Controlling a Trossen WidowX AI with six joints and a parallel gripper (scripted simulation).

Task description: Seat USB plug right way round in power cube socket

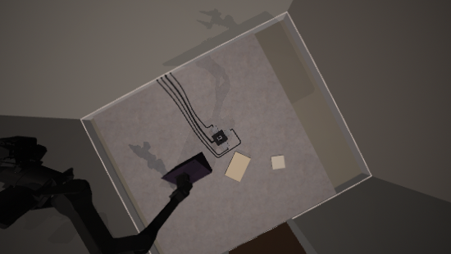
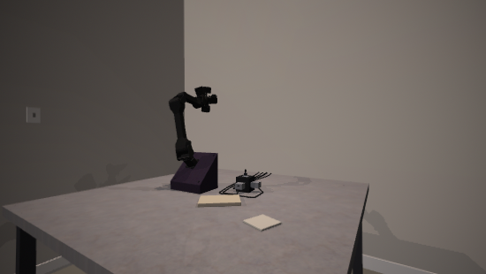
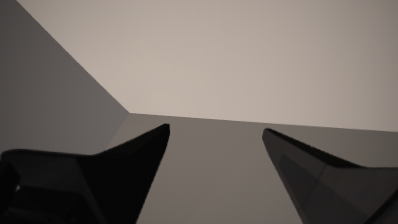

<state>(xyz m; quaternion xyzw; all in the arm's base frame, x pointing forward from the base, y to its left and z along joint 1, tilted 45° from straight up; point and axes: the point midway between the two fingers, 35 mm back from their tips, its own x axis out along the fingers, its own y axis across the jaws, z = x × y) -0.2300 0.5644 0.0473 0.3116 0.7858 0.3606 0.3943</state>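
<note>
Right now the dark USB plug is 520 mm ahead of my gripper tip, 500 mm below it and 290 mm to the right of it. Round my gripper tip: tan slab: 580 mm below, 540 mm ahead, 530 mm to the right; then USB socket: 520 mm below, 520 mm ahead, 290 mm to the right; then tan square tile: 810 mm ahead, 630 mm to the right, 590 mm below.
</note>
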